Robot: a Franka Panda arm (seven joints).
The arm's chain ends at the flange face. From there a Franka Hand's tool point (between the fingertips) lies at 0.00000 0.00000 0.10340 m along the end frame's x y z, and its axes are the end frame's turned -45 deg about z.
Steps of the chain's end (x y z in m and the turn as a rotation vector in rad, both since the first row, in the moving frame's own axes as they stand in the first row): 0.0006, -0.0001, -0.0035, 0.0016, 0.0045, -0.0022; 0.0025, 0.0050, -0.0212, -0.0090, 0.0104, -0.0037; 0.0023, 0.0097, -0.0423, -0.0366, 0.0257, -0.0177; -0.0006, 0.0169, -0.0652, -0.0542, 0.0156, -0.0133; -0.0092, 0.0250, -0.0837, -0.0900, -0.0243, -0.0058
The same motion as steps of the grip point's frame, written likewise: 0.0009, 0.0006, -0.0035, -0.0021, 0.0043, -0.0022; -0.0017, 0.0067, -0.0212, -0.0137, 0.0010, -0.0037; -0.0060, 0.0130, -0.0424, -0.0441, -0.0077, -0.0177; -0.0152, 0.0166, -0.0654, -0.0494, -0.0273, -0.0133; -0.0325, 0.0160, -0.0841, -0.0465, -0.0808, -0.0058
